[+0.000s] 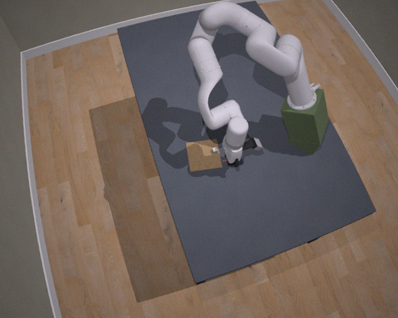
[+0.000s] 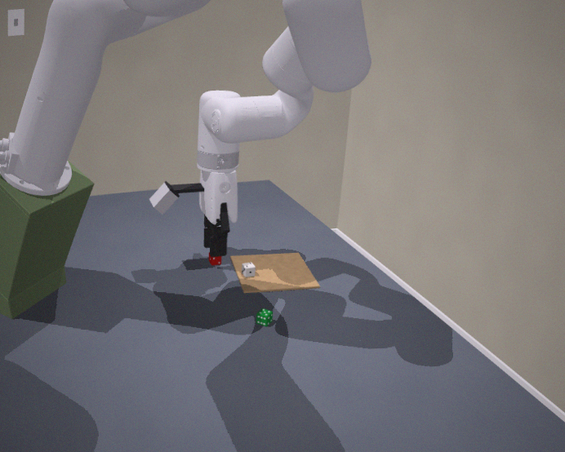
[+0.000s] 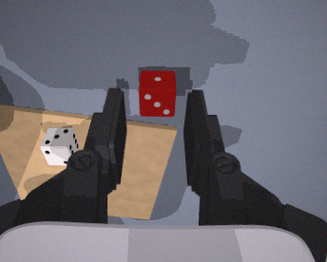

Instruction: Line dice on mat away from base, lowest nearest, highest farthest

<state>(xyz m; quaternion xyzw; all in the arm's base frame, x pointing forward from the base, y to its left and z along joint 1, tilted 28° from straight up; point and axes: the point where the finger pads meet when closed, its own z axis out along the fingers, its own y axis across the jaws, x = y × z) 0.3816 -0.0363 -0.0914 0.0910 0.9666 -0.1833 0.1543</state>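
My hand is 4 cm above the red die. Also, from my hand: mat 9 cm to the right, 8 cm ahead, 4 cm below; white die 8 cm to the right, 3 cm below, 3 cm ahead; green die 22 cm to the right, 4 cm below, 4 cm behind.
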